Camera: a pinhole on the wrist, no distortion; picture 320 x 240 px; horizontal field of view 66.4 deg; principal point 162.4 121.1 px. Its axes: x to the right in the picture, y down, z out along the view. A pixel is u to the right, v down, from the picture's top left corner.
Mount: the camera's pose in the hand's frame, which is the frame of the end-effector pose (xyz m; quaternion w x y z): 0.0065 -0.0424 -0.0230 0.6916 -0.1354 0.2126 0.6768
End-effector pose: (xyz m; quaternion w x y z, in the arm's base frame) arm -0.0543 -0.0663 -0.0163 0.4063 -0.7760 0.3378 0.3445
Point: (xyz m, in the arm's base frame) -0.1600 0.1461 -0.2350
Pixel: 126.7 105.1
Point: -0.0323 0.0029 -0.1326
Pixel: 117.1 3.2
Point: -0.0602 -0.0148 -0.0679
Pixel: 152.3 101.9
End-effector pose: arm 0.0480 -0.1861 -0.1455 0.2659 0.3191 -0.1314 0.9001
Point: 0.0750 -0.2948 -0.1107
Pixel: 247.2 224.6
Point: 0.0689 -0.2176 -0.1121
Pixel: 200.4 179.4
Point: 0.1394 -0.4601 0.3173
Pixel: 122.8 95.0
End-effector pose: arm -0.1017 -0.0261 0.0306 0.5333 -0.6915 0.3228 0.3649
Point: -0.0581 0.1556 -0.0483
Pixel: 41.2 54.8
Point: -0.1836 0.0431 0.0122
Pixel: 235.4 215.1
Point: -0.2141 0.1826 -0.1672
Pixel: 186.4 83.0
